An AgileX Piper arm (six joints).
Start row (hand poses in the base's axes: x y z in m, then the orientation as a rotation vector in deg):
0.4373, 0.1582, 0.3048, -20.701, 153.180, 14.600
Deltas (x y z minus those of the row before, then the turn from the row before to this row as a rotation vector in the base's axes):
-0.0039, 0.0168, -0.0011, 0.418, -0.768, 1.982
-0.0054, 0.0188, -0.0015, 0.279, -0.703, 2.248
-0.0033, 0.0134, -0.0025, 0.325, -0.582, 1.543
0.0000, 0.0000, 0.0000, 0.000, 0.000, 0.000
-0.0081, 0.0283, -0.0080, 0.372, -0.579, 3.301
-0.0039, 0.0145, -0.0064, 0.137, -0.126, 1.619
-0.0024, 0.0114, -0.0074, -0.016, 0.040, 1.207
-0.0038, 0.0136, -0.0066, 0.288, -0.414, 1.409
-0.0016, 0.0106, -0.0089, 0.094, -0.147, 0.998
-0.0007, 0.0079, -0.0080, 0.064, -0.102, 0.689
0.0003, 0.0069, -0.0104, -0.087, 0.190, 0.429
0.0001, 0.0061, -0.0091, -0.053, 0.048, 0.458
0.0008, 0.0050, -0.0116, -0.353, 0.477, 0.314
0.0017, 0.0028, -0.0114, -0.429, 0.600, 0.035
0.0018, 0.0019, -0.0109, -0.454, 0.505, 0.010
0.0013, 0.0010, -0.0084, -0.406, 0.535, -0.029
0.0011, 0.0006, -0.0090, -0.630, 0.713, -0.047
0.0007, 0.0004, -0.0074, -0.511, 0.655, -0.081
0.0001, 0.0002, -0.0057, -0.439, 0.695, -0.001
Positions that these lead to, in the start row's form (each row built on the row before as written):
0.4334, 0.1750, 0.3037, -23.255, 152.085, 15.562
0.4280, 0.1938, 0.3022, -26.185, 151.004, 16.432
0.4247, 0.2072, 0.2997, -28.141, 150.101, 17.167
0.4247, 0.2072, 0.2997, -28.141, 150.101, 17.167
0.4166, 0.2355, 0.2917, -32.386, 148.820, 18.519
0.4127, 0.2500, 0.2853, -34.470, 148.317, 19.175
0.4103, 0.2614, 0.2779, -36.060, 148.089, 19.563
0.4065, 0.2750, 0.2713, -37.810, 147.267, 20.220
0.4049, 0.2856, 0.2624, -39.082, 146.848, 20.605
0.4042, 0.2935, 0.2544, -39.959, 146.553, 20.868
0.4045, 0.3004, 0.2440, -40.548, 146.650, 20.983
0.4046, 0.3065, 0.2349, -41.164, 146.592, 21.088
0.4054, 0.3115, 0.2233, -41.698, 147.081, 20.961
0.4071, 0.3143, 0.2119, -41.895, 147.788, 20.703
0.4089, 0.3162, 0.2010, -42.067, 148.422, 20.361
0.4102, 0.3172, 0.1926, -42.171, 149.077, 20.079
0.4113, 0.3178, 0.1836, -42.328, 149.983, 19.583
0.4120, 0.3182, 0.1762, -42.398, 150.801, 19.200
0.4121, 0.3184, 0.1705, -42.552, 151.608, 18.947

